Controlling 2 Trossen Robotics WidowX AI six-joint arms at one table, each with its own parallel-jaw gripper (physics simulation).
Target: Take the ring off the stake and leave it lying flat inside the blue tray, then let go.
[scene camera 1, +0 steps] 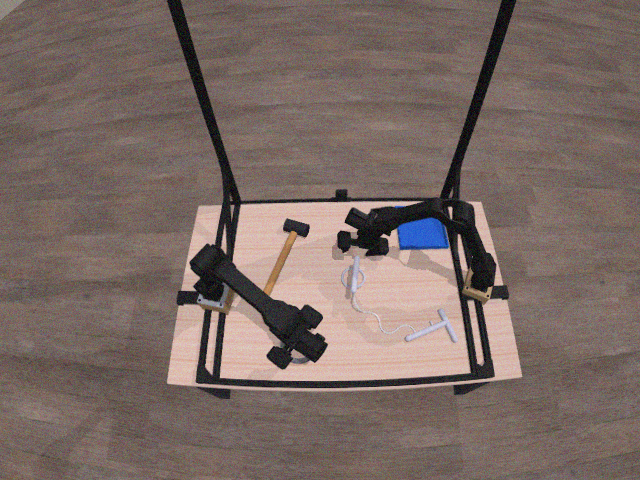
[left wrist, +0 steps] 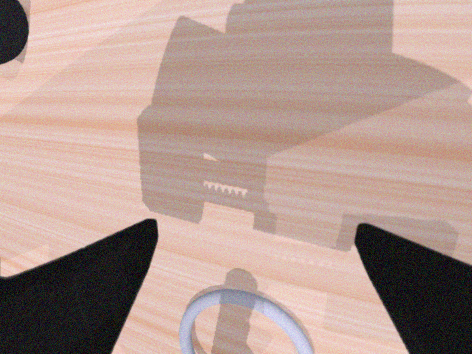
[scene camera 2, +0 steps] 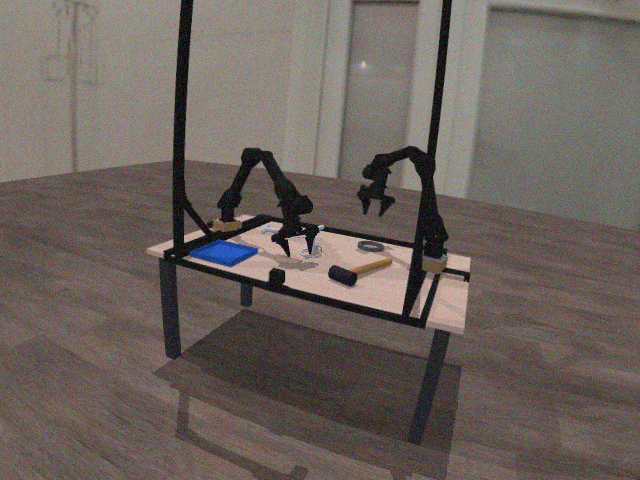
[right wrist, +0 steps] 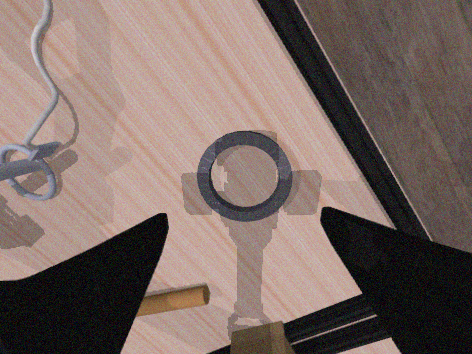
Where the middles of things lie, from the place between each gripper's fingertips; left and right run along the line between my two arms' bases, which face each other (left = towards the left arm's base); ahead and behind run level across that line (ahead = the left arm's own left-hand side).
I see the pale ring (left wrist: 222, 296) 250 mm behind my right hand, 180 mm to the left of it and 130 mm below it. From my right hand the other things lie so: blue tray (scene camera 1: 430, 233) (470 mm behind, 470 mm to the left, 130 mm below); then hammer (scene camera 1: 295, 228) (360 mm behind, 60 mm to the right, 120 mm below).
My left gripper is now 11 cm short of the pale ring, 1 cm to the left of it and 1 cm above it. The rest, counted from my left hand: blue tray (28 cm to the left, 11 cm behind, 1 cm below); then hammer (25 cm to the right).
